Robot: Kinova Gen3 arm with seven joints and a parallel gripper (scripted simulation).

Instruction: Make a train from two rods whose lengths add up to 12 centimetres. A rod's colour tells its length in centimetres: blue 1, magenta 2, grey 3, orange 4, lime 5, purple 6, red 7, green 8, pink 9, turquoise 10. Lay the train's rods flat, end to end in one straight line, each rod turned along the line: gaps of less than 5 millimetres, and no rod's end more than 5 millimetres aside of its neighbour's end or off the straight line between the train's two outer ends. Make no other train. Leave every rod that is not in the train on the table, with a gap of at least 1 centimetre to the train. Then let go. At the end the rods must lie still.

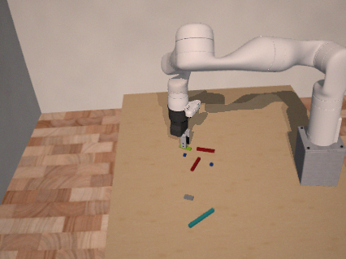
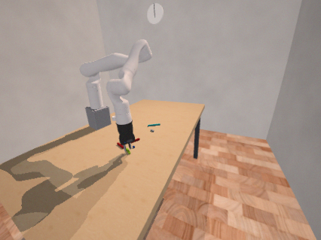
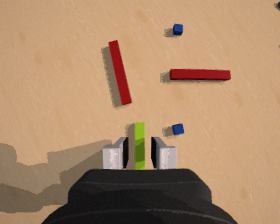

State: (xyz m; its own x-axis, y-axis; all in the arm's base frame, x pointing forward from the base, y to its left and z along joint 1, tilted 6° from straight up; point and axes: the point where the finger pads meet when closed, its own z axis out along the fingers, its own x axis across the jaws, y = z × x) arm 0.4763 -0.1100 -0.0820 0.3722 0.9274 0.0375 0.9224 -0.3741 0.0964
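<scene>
The lime rod is 3 cm below my hand. Also, from my hand: turquoise rod: 7 cm behind, 33 cm to the left, 3 cm below; grey rod: 3 cm behind, 25 cm to the left, 3 cm below; blue rod: 4 cm to the left, 3 cm below.
</scene>
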